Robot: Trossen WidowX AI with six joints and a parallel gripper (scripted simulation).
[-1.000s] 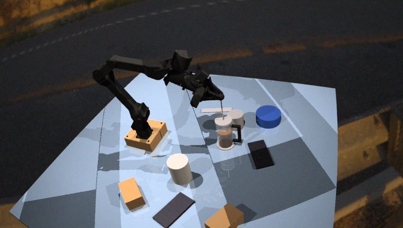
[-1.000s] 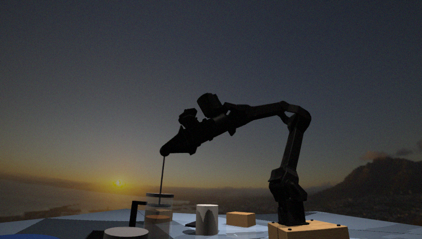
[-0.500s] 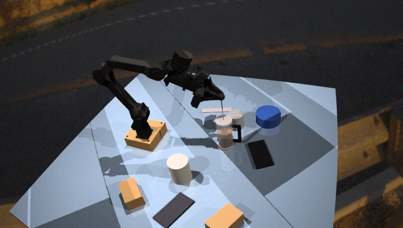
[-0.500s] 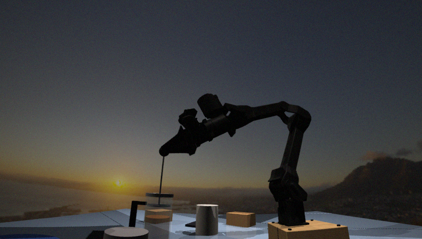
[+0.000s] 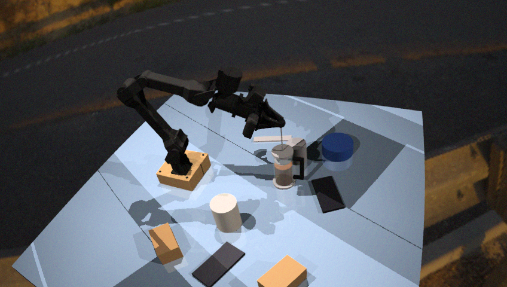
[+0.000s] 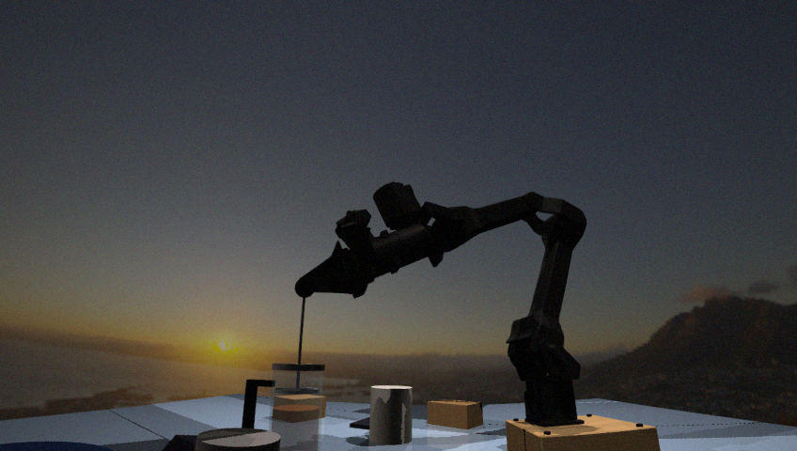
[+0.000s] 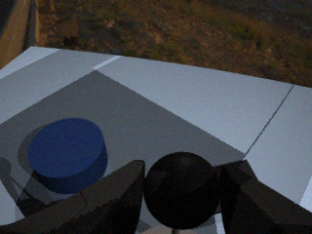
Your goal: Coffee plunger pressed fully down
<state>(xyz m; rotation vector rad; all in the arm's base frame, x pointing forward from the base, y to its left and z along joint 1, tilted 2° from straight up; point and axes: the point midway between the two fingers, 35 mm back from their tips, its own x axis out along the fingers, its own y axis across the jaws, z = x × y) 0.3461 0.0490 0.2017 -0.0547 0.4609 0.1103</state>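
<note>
The glass coffee press lies 12 cm below my gripper tip. From my gripper tip the other things lie so: blue disc: 15 cm ahead, 18 cm to the left, 22 cm below; then cream cylinder: 14 cm behind, 21 cm to the right, 19 cm below; then thin white bar: 12 cm behind, 23 cm to the left, 24 cm below.
</note>
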